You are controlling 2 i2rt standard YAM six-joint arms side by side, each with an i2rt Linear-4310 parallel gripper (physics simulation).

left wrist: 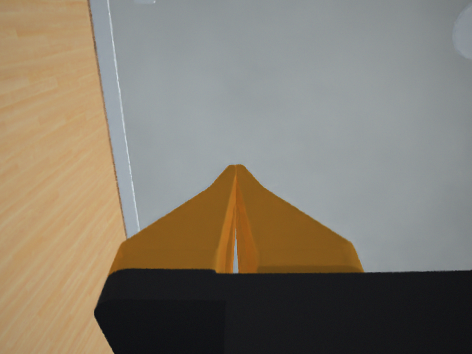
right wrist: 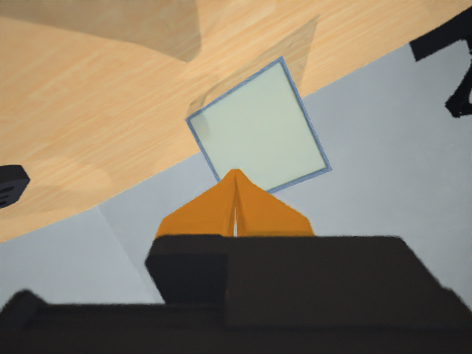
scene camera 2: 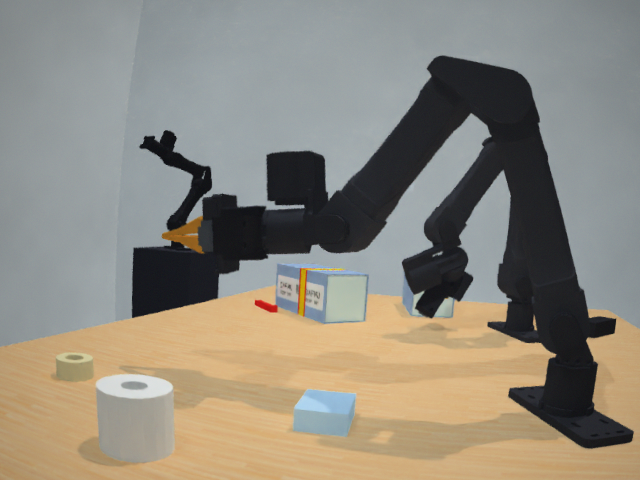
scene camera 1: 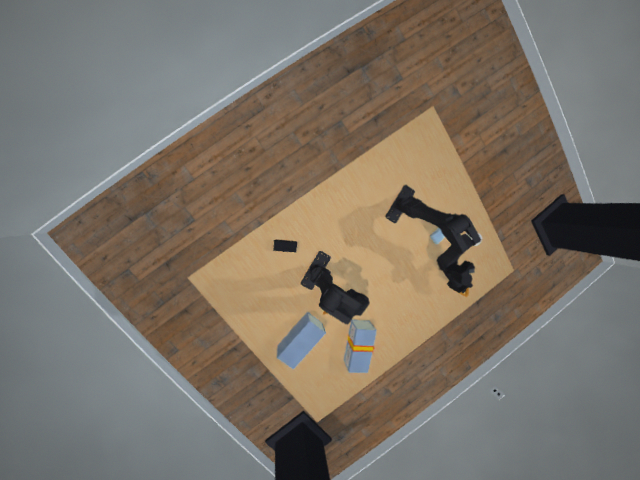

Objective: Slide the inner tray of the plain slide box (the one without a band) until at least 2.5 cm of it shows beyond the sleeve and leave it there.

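Where they show: left gripper, between the fingertips: (left wrist: 235,177) (scene camera 2: 163,235) (scene camera 1: 467,295); right gripper, between the fingertips: (right wrist: 235,176) (scene camera 1: 323,313); left arm's base, origin of its link: (scene camera 2: 564,416) (scene camera 1: 399,204); right arm's base, origin of its link: (scene camera 2: 518,333) (scene camera 1: 315,270).
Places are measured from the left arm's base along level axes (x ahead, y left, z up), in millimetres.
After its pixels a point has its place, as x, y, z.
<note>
The plain slide box (scene camera 1: 301,342) @(-99, -847, 107) (scene camera 2: 409,299) @(-25, -807, 34) (right wrist: 260,125) @(-56, -746, 42) lies at the lower left of the table in scene camera 1. Its pale tray end sits inside the blue sleeve's rim in the right wrist view, with no length of tray visible beyond it. My right gripper (scene camera 1: 324,312) @(-68, -684, 69) (right wrist: 235,176) @(-68, -684, 69) is shut and empty, its tips in front of that pale end, over the face's lower edge in its wrist view; contact cannot be told. Its fingers are hidden in scene camera 2. My left gripper (scene camera 1: 465,293) @(496, -228, 181) (scene camera 2: 163,235) @(496, -228, 181) (left wrist: 235,177) @(496, -228, 181) is shut and empty, raised above the table, away from the box.
The banded box (scene camera 1: 359,361) @(228, -806, 107) (scene camera 2: 346,298) @(165, -642, 54) lies beside the plain one. A red bar (scene camera 2: 265,305) @(335, -776, 10), a beige ring (scene camera 2: 74,368) @(588, -98, 17), a white roll (scene camera 2: 135,421) @(463, 106, 39), a light blue block (scene camera 1: 437,236) @(276, -30, 25) (scene camera 2: 324,413) @(293, 15, 24) and a black block (scene camera 1: 285,245) @(-402, -485, 34) (scene camera 2: 602,327) @(-394, -459, 21) rest on the table.
</note>
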